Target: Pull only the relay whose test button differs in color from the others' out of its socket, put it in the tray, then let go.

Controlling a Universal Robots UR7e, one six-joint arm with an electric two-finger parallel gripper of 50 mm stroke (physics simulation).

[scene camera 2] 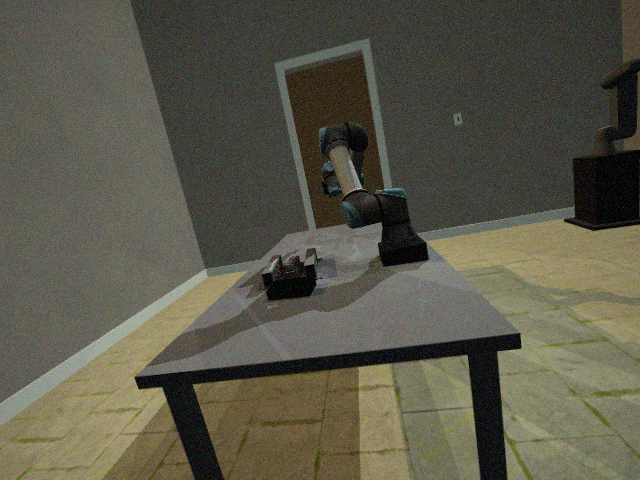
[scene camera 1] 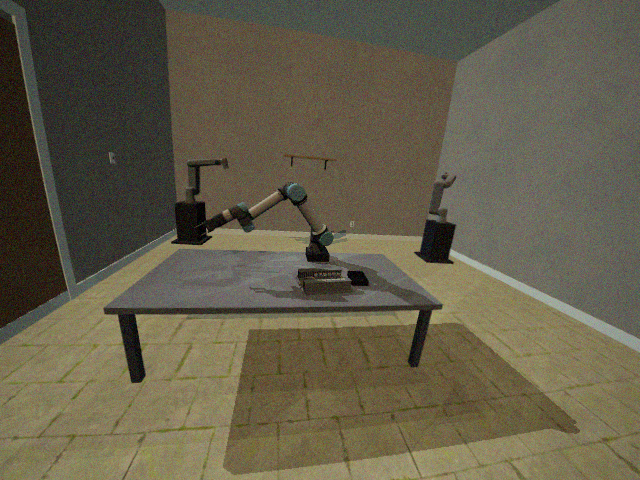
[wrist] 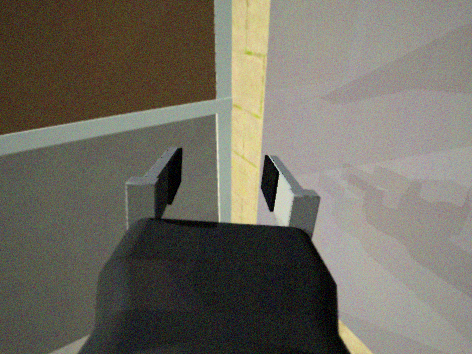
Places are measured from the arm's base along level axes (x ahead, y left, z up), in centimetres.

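Pixels of known places: gripper, between the fingertips: [scene camera 1: 197, 231] [wrist: 222, 168]; arm's base, origin of its link: [scene camera 2: 399, 242] [scene camera 1: 316, 250].
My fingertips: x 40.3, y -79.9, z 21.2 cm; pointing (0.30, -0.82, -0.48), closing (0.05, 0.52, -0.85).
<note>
For each thing: its top centre in the pictures, then the offset to it from my fingertips. "spot": a spot on its surface instead. Level surfaces: height alone.
- grey-brown socket housing, centre of its top: [scene camera 2: 272, 263] [scene camera 1: 327, 280] dx +16.8, dy +84.2, dz -21.4 cm
- black tray, a spot on its surface: [scene camera 1: 357, 278] spot: dx -1.2, dy +107.5, dz -27.3 cm
- grey table, height of its surface: dz -27.6 cm
A row of small relays [scene camera 1: 327, 274] [scene camera 2: 291, 267] sits in a grey-brown socket housing [scene camera 1: 326, 286] on the table; they are too small and dark to tell the test button colours apart. A black tray [scene camera 1: 357, 278] lies right beside the housing in scene camera 1; in scene camera 2 I cannot tell it from the housing's dark end. My gripper [scene camera 1: 199, 227] [wrist: 222, 168] is open and empty, above the table's left part, far left of the relays. It is hidden behind the arm in scene camera 2. The relays and tray do not show in the wrist view.
The grey table [scene camera 1: 206, 289] [scene camera 2: 361, 325] [wrist: 375, 125] carries the arm's base [scene camera 1: 316, 253] [scene camera 2: 403, 250] behind the housing. The wrist view shows the table's edge, floor and a brown door [wrist: 100, 60]. Two other arms on dark pedestals [scene camera 1: 190, 222] [scene camera 1: 437, 240] stand beyond the table.
</note>
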